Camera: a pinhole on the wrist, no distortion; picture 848 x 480 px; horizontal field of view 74.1 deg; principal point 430.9 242.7 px. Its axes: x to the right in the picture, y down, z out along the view. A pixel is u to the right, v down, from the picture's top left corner.
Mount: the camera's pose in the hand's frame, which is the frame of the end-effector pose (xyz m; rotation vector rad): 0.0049 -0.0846 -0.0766 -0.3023 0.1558 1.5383
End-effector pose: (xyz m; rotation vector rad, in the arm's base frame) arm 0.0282 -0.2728 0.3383 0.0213 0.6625 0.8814
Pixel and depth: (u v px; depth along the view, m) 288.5 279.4 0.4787
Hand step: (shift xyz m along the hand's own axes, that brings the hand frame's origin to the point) -0.0729 -0.0623 0.4116
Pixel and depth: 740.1 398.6 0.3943
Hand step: -0.1323 0.2377 0.2265
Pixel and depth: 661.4 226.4 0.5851
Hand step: -0.0227 0.3142 0.4138
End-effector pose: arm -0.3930 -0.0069 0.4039 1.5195 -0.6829 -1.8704
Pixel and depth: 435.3 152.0 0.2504
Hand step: 0.0228 -0.0106 0.1654
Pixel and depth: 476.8 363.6 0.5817
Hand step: -0.1702 0.1296 0.4523
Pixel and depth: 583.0 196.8 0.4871
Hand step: 0.0053 0.1822 0.3536
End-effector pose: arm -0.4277 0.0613 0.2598 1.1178 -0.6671 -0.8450
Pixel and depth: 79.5 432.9 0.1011
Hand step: -0.0403 -0.1158 0.0347
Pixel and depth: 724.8 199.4 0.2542
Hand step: 0.0060 0.1161 0.1294
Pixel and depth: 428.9 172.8 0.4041
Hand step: 0.0188 0.0305 0.3138
